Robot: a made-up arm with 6 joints.
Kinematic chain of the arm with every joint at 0, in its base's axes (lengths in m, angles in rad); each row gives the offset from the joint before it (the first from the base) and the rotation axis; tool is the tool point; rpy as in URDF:
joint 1: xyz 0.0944 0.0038 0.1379 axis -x
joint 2: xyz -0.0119 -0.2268 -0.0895 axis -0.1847 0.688 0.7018
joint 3: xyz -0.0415 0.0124 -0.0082 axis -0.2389 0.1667 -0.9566
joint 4: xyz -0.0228 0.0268 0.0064 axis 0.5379 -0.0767 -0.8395
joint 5: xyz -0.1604 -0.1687 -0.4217 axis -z
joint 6: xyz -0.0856 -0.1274 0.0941 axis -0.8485 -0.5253 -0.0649
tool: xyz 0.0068 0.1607 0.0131 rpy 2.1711 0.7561 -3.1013
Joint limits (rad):
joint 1: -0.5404..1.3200
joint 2: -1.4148..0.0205
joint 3: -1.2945..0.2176
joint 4: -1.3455..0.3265
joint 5: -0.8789..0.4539
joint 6: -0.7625..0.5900
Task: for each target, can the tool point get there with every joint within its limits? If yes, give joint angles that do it. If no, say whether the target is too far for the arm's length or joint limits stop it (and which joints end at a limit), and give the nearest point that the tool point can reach.
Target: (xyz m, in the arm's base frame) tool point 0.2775 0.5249 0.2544
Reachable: no: joint limits stop it (at a limit: joint 1, joint 3, joint 4) | nearest point 0.2682 0.1937 -0.1935 | short by 0.557 m
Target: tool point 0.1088 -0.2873 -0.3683
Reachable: yes | joints -0.1192 -1.0016 -0.7081 -0.1632 -0.0709 -0.2917
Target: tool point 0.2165 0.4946 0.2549
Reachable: no: joint limits stop it (at a limit: joint 1, joint 3, joint 4, joint 5) | nearest point 0.2374 0.1948 -0.1946 | short by 0.541 m
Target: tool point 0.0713 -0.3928 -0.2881
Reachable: yes | joints -0.0627 -0.1533 -1.0097 -0.1345 0.0094 -0.5585
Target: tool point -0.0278 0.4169 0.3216
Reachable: no: joint limits stop it (at a limit: joint 1, joint 2, joint 3, joint 4, joint 5, joint 6) | nearest point 0.1423 0.0050 0.5871 | short by 0.519 m
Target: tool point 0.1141 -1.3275 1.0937
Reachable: no: too far | nearest point 0.0590 -0.5654 0.5466 | short by 0.940 m
